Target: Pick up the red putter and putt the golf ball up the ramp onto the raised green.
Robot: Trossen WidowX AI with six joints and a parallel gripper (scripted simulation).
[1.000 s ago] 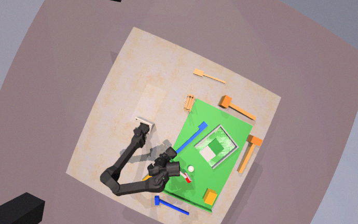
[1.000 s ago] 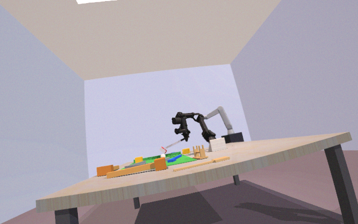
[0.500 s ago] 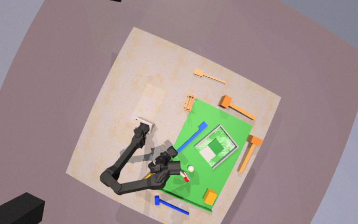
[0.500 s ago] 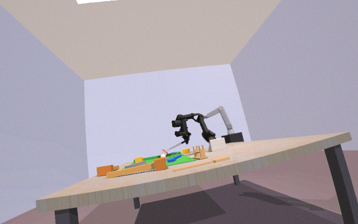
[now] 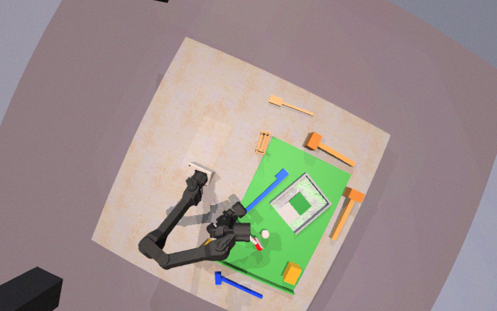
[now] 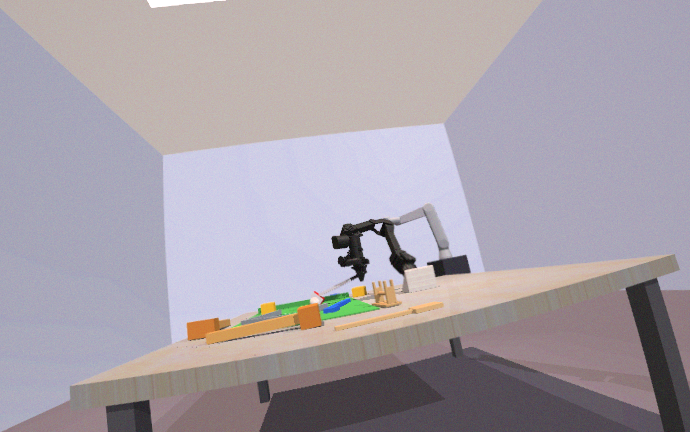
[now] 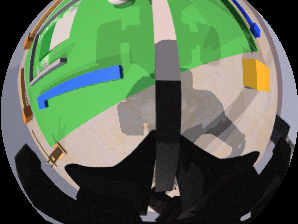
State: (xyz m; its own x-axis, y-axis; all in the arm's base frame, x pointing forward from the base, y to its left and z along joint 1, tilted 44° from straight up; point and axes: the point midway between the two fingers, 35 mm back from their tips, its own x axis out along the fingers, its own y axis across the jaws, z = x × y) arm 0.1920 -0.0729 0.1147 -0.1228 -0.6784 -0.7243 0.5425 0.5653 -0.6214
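The red putter lies 100 mm ahead of my gripper tip, 60 mm to the right of it and 10 mm below it. Also, from my gripper tip: white golf ball (210 mm ahead, 70 mm to the right, 50 mm below).
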